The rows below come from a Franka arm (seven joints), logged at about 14 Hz.
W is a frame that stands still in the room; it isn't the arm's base.
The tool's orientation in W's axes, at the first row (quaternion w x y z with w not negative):
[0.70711, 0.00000, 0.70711, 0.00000]
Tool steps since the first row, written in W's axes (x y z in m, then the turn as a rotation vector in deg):
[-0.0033, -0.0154, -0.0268, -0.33, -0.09, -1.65]
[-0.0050, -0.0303, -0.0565, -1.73, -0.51, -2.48]
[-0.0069, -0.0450, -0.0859, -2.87, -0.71, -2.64]
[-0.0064, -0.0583, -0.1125, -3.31, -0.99, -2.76]
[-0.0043, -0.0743, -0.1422, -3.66, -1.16, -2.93]
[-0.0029, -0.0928, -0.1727, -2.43, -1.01, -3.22]
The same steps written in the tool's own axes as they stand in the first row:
[0.0268, -0.0154, -0.0033, 1.65, -0.09, -0.33]
[0.0565, -0.0303, -0.0050, 2.48, -0.51, -1.73]
[0.0859, -0.0450, -0.0069, 2.64, -0.71, -2.87]
[0.1125, -0.0583, -0.0064, 2.76, -0.99, -3.31]
[0.1422, -0.0743, -0.0043, 2.93, -1.16, -3.66]
[0.1727, -0.0928, -0.0029, 3.22, -1.01, -2.43]

